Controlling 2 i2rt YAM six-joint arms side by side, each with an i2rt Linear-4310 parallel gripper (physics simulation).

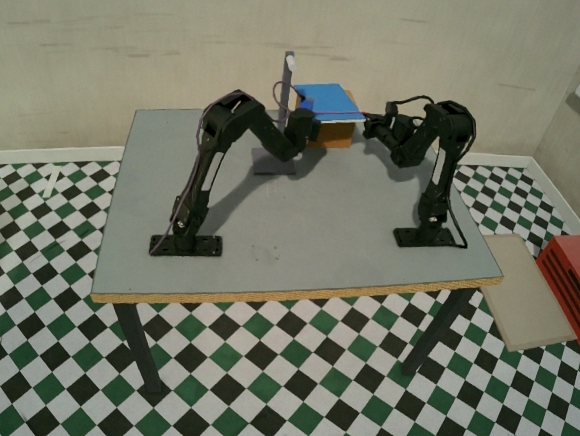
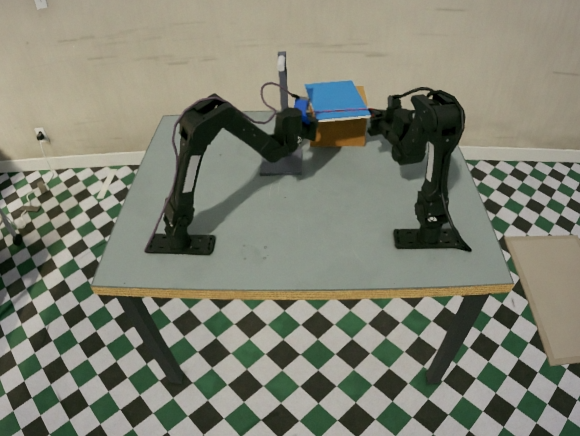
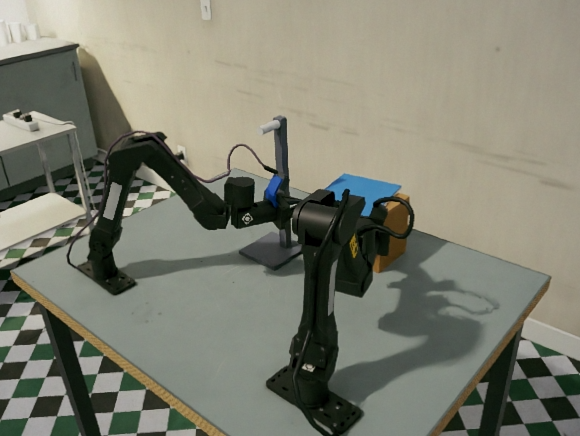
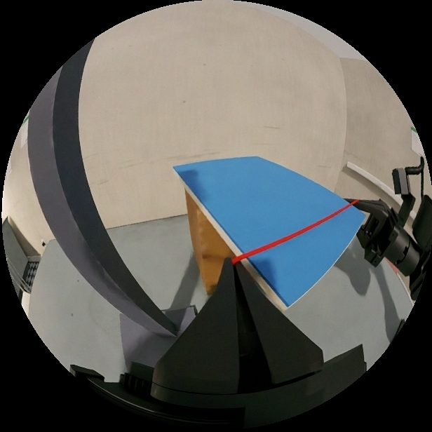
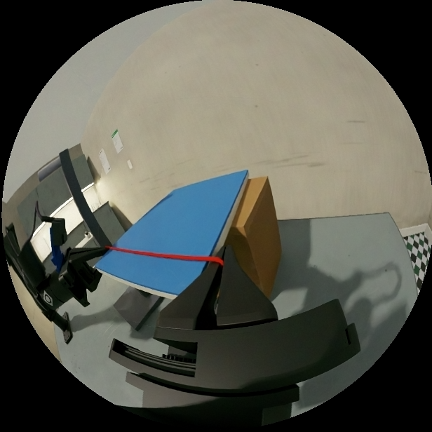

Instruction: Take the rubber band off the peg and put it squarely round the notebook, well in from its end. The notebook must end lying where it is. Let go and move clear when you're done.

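Where they show: left gripper, fingertip midpoint: (image 2: 311, 114); right gripper, fingertip midpoint: (image 1: 361, 113) (image 2: 368, 109); left arm's base, origin of the base link: (image 1: 185, 246) (image 2: 180, 245) (image 3: 106, 276); right arm's base, origin of the base link: (image 1: 424, 238) (image 2: 427, 239) (image 3: 312, 399).
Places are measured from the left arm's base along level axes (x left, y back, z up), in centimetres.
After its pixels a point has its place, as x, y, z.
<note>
The red rubber band (image 4: 295, 234) (image 5: 165, 256) is stretched across the top of the blue notebook (image 1: 327, 100) @[-45.3, -51.3, 18.8] (image 2: 335, 94) @[-45.7, -54.1, 18.8] (image 3: 365, 189) @[-45.8, -57.0, 18.9] (image 4: 250, 200) (image 5: 185, 215), somewhat in from its near end. Its lower strand is hidden. The notebook lies flat on a brown block, its near end overhanging. My left gripper (image 4: 230, 263) is shut on the band at the notebook's left edge. My right gripper (image 5: 228, 250) (image 1: 366, 118) @[-56.7, -45.7, 17.8] (image 2: 372, 115) @[-56.7, -45.7, 17.8] is shut on the band at the right edge. The white peg (image 1: 291, 63) @[-28.7, -35.1, 39.5] (image 2: 281, 63) @[-29.3, -35.2, 39.5] (image 3: 269, 127) @[-30.0, -37.1, 39.0] carries no band.
The peg's grey post (image 3: 281, 160) @[-29.8, -41.0, 28.6] (image 4: 67, 150) stands close to my left gripper, on a flat grey base (image 1: 265, 165) @[-24.2, -35.5, 1.2] (image 2: 280, 167) @[-27.0, -34.7, 1.2]. The brown block (image 1: 330, 136) @[-48.3, -48.8, 5.2] (image 2: 340, 135) @[-47.6, -48.8, 4.9] (image 5: 260, 235) stands under the notebook. The wall is behind the table.
</note>
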